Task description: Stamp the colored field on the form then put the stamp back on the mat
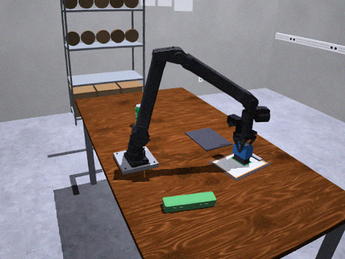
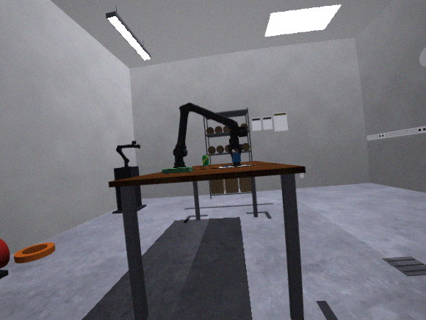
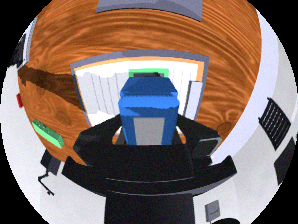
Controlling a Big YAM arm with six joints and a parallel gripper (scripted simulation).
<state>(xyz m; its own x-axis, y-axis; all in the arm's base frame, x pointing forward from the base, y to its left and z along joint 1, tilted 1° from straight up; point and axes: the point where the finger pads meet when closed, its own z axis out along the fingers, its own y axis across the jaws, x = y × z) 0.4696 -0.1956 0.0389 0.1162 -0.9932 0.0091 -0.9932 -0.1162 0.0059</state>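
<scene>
Right now the stamp is 20 mm below my hand. The rest, counted from my hand: mat: 260 mm to the left, 60 mm below, 20 mm behind; then form: 60 mm below, 10 mm to the right, 10 mm behind.
</scene>
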